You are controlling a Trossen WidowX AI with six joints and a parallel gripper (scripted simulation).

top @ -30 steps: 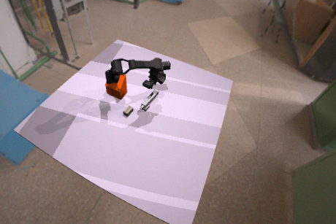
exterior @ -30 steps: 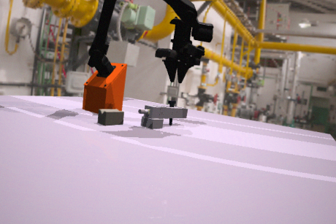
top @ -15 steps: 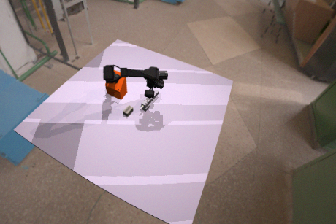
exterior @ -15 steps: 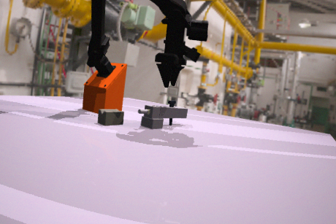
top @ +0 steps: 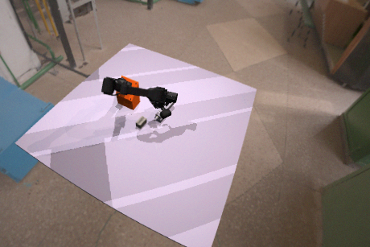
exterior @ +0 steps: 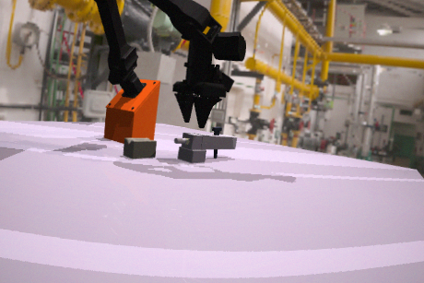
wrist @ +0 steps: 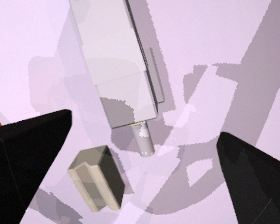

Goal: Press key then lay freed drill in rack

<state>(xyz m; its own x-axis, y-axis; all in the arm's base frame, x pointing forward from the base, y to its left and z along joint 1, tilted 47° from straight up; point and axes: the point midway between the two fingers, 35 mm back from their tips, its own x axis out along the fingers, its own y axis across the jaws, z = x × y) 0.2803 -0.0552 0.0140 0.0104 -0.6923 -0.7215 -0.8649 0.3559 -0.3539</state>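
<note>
Now: the drill 40 mm below my gripper tip, 20 mm to the left of it and 10 mm behind it. Also, from my gripper tip: dark key 110 mm to the left, 40 mm below; then grey-tan box 90 mm behind, 80 mm to the right, 70 mm below.
</note>
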